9 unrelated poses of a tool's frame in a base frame.
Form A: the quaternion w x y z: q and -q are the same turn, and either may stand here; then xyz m.
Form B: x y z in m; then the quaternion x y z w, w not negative. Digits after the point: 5 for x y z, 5 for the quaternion.
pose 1, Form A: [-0.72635, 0.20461, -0.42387, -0.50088, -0.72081, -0.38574, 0.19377]
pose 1, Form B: [-0.72081, -0.38574, 0.19377, -0.20461, 0.42387, 0.50088, 0.72635]
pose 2, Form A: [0.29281, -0.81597, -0.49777, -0.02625, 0.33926, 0.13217, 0.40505]
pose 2, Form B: [0.33926, 0.13217, 0.40505, -0.81597, -0.49777, -0.02625, 0.29281]
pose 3, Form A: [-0.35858, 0.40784, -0.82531, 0.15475, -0.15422, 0.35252, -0.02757]
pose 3, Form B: [-0.15422, 0.35252, -0.02757, -0.40784, 0.82531, -0.15475, 0.35858]
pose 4, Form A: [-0.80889, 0.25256, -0.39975, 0.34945, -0.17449, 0.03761, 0.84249]
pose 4, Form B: [-0.17449, 0.03761, 0.84249, -0.25256, 0.39975, -0.34945, 0.80889]
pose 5, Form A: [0.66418, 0.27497, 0.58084, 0.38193, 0.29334, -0.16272, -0.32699]
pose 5, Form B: [0.29334, -0.16272, -0.32699, 0.27497, 0.58084, 0.38193, 0.66418]
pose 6, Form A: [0.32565, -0.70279, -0.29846, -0.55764, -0.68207, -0.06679, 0.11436]
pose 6, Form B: [-0.68207, -0.06679, 0.11436, -0.70279, -0.29846, -0.55764, 0.32565]
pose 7, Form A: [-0.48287, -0.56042, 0.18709, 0.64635, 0.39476, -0.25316, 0.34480]
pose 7, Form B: [0.39476, -0.25316, 0.34480, 0.56042, -0.18709, -0.64635, 0.48287]
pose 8, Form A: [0.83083, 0.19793, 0.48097, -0.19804, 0.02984, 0.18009, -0.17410]
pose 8, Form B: [0.02984, 0.18009, -0.17410, 0.19793, 0.48097, -0.19804, 0.83083]
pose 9, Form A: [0.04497, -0.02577, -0.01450, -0.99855, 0.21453, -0.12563, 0.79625]
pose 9, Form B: [0.21453, -0.12563, 0.79625, -0.02577, -0.01450, -0.99855, 0.04497]
